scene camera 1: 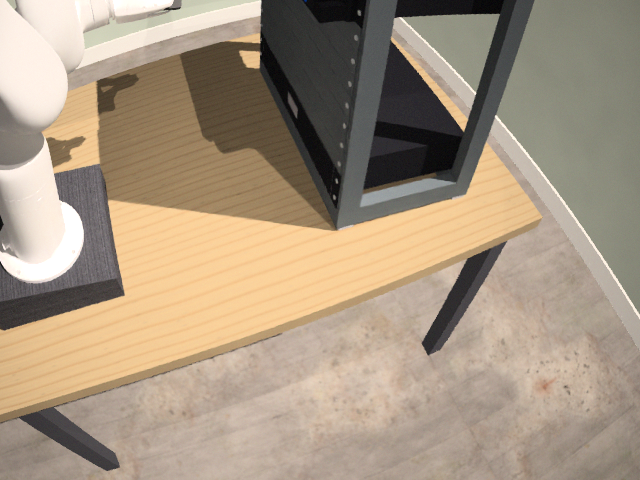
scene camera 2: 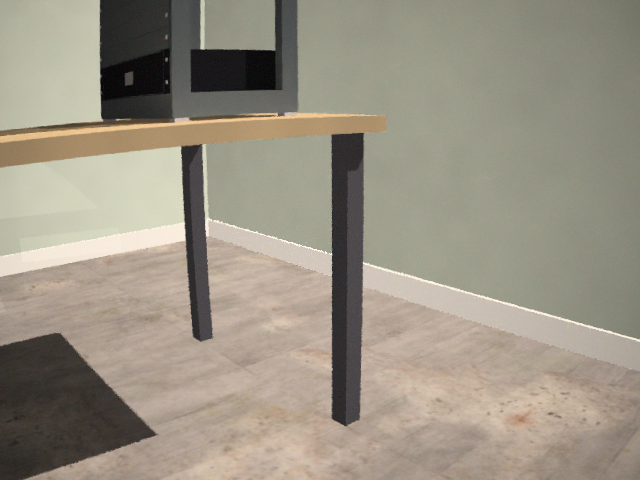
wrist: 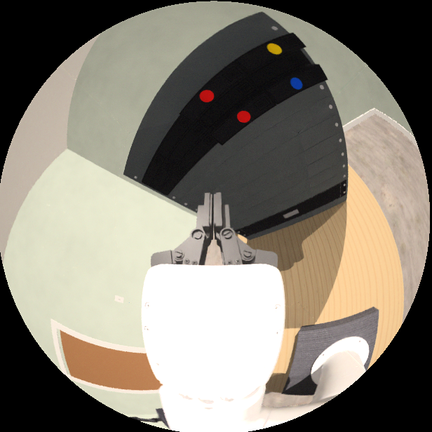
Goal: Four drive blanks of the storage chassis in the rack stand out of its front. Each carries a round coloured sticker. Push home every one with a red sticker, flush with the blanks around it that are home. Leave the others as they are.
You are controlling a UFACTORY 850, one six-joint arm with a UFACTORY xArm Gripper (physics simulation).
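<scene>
The black storage chassis sits high in the grey rack [scene camera 1: 373,113] [scene camera 2: 183,62] [wrist: 200,60]. In the wrist view its front shows four round stickers on blanks: a red sticker [wrist: 206,96] at the upper left, a yellow sticker [wrist: 274,48] at the upper right, a second red sticker [wrist: 243,116] at the lower middle and a blue sticker [wrist: 296,83] at the lower right. The blanks' ends show steps against the front. My gripper [wrist: 213,201] is shut and empty, with its fingertips together. In the wrist view it appears below and left of the stickers, apart from them.
The rack stands on the wooden table [scene camera 1: 217,258] [scene camera 2: 310,124] [wrist: 320,260]. Below the chassis are grey panels [wrist: 280,155] and a black unit with a pale label [wrist: 291,214]. The arm's base stands on a dark block [scene camera 1: 90,217] [wrist: 315,345]. Walls stand behind.
</scene>
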